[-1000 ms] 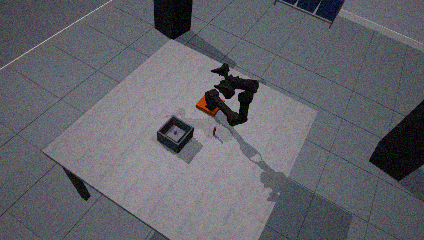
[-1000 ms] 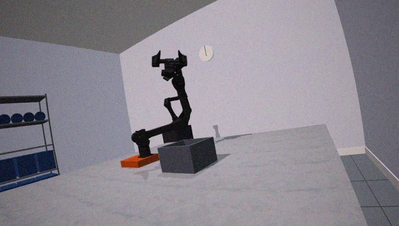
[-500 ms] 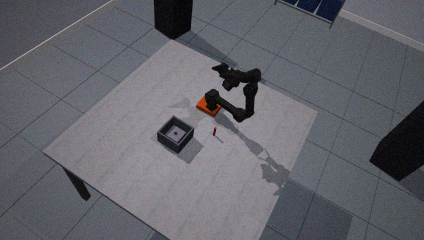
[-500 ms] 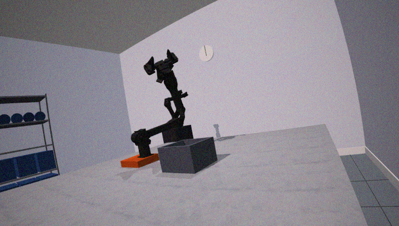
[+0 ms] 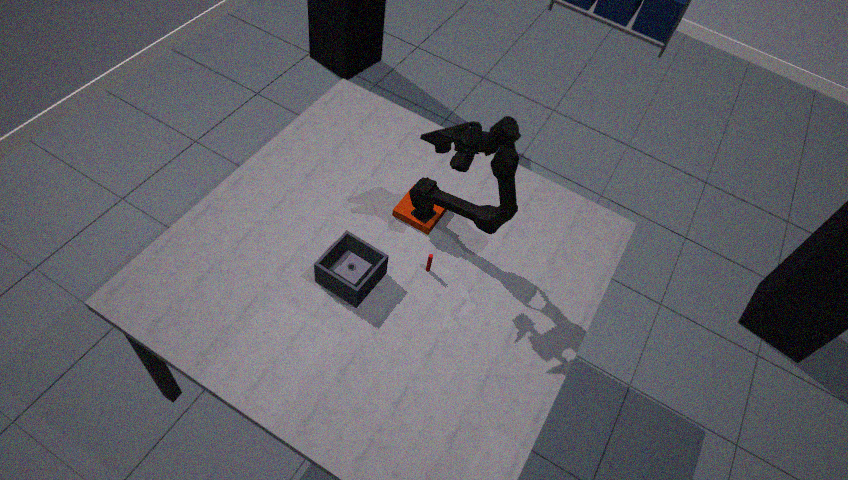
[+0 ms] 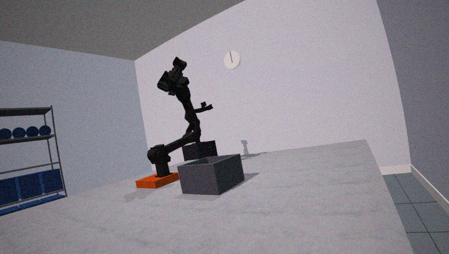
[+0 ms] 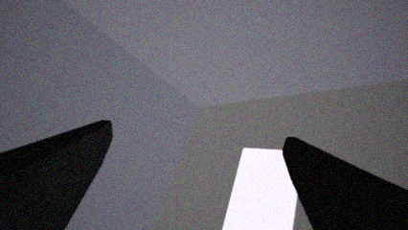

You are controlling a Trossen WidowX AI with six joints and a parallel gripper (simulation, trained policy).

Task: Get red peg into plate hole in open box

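Right now the red peg is 490 mm below my gripper tip, 90 mm to the left of it and 10 mm ahead of it. Also, from my gripper tip: plate 480 mm below, 200 mm ahead, 70 mm to the right; dark grey box 500 mm below, 200 mm ahead, 70 mm to the right.
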